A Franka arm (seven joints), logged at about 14 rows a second.
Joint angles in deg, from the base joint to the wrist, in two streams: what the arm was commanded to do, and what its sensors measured. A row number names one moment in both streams.
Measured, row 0: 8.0 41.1 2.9 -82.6 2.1 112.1 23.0
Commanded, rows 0 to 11: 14.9 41.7 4.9 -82.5 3.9 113.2 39.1; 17.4 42.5 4.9 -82.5 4.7 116.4 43.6; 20.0 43.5 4.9 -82.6 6.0 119.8 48.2; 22.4 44.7 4.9 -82.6 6.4 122.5 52.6; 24.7 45.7 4.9 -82.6 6.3 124.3 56.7; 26.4 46.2 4.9 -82.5 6.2 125.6 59.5; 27.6 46.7 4.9 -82.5 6.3 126.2 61.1; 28.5 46.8 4.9 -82.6 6.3 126.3 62.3; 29.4 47.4 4.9 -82.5 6.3 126.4 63.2; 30.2 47.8 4.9 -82.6 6.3 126.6 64.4; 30.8 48.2 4.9 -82.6 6.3 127.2 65.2; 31.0 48.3 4.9 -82.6 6.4 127.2 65.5
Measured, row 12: 30.2 47.9 5.4 -82.8 5.4 126.6 64.2
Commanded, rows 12 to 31: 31.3 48.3 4.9 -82.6 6.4 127.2 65.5; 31.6 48.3 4.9 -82.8 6.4 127.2 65.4; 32.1 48.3 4.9 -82.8 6.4 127.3 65.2; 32.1 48.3 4.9 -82.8 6.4 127.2 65.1; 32.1 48.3 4.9 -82.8 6.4 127.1 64.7; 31.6 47.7 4.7 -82.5 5.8 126.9 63.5; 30.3 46.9 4.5 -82.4 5.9 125.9 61.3; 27.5 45.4 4.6 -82.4 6.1 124.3 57.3; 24.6 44.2 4.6 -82.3 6.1 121.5 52.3; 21.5 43.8 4.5 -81.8 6.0 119.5 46.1; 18.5 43.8 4.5 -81.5 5.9 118.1 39.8; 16.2 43.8 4.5 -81.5 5.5 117.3 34.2; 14.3 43.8 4.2 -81.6 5.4 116.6 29.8; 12.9 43.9 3.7 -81.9 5.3 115.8 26.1; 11.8 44.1 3.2 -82.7 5.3 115.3 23.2; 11.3 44.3 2.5 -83.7 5.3 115.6 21.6; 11.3 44.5 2.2 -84.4 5.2 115.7 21.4; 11.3 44.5 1.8 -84.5 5.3 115.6 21.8; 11.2 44.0 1.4 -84.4 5.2 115.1 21.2; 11.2 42.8 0.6 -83.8 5.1 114.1 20.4
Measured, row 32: 10.5 45.2 1.9 -83.7 5.4 115.7 21.9
